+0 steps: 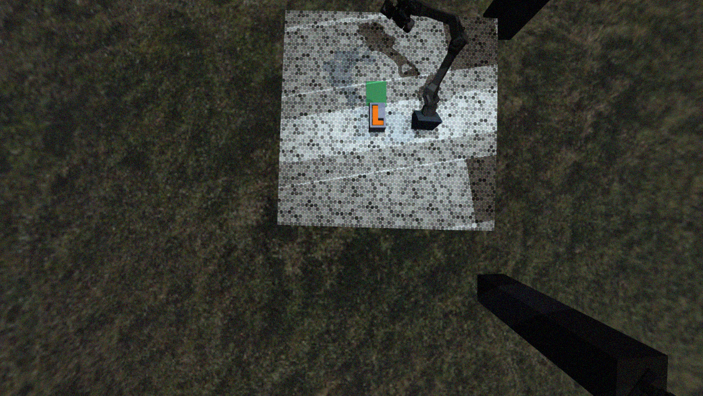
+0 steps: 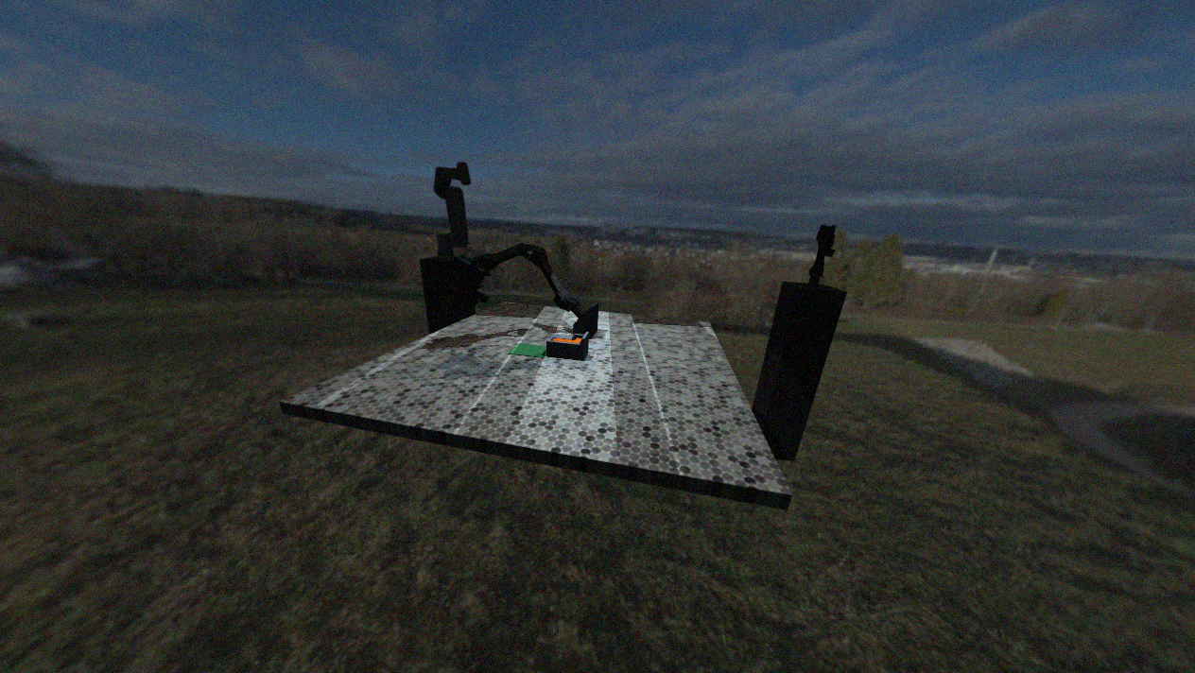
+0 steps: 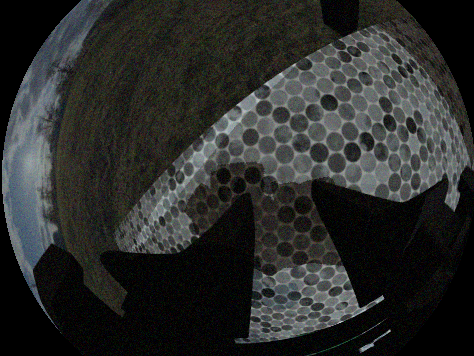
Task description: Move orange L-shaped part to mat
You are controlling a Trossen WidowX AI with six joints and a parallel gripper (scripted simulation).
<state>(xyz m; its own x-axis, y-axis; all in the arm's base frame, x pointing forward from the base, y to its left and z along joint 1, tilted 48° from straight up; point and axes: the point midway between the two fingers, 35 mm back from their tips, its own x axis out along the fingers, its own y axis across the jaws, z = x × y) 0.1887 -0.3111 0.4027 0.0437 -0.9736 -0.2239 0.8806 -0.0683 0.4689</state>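
Right now my gripper tip is 9 cm short of the orange L-shaped part, 53 cm to the right of it and 7 cm above it. From my gripper tip the other things lie so: green mat 9 cm ahead, 36 cm to the left, 13 cm below.
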